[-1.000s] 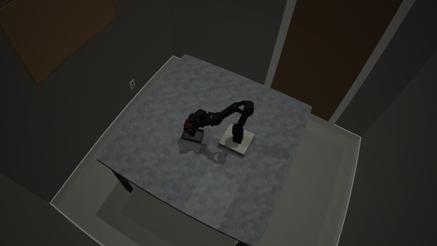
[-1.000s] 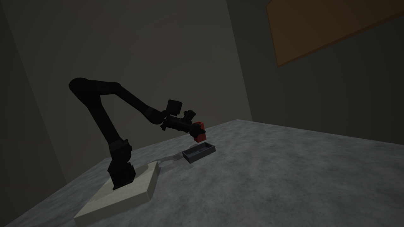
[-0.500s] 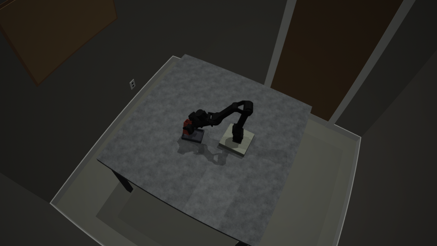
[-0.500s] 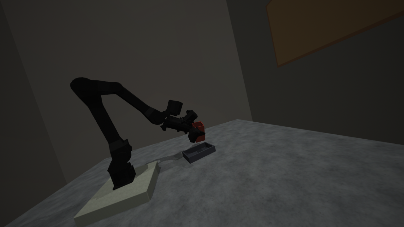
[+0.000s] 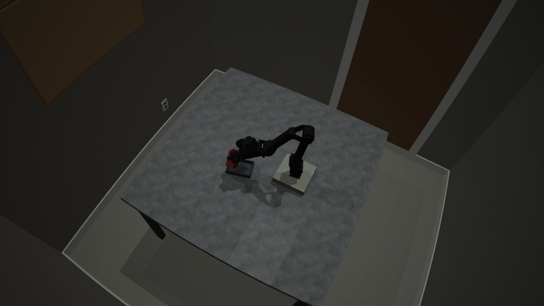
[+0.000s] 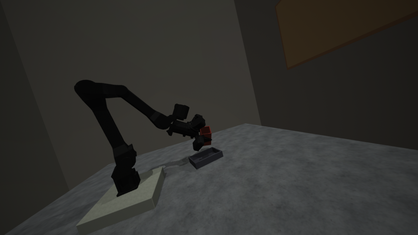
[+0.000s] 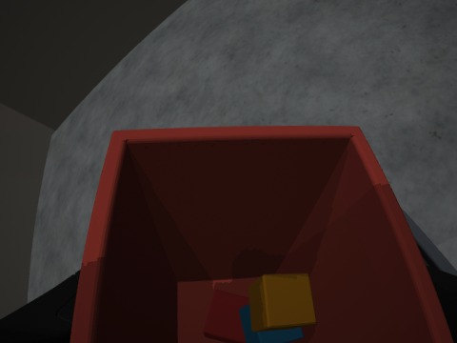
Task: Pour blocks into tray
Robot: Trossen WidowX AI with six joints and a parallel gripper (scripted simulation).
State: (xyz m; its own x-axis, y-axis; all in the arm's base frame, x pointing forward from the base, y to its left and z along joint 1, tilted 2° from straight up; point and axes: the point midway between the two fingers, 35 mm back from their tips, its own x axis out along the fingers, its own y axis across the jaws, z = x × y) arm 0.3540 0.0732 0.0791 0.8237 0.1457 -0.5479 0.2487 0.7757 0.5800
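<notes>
Right now the orange block is 30 mm behind my gripper tip and 10 mm to the right of it. From my gripper tip the other things lie so: red square cup: 30 mm behind, 20 mm to the left, 10 mm below.
</notes>
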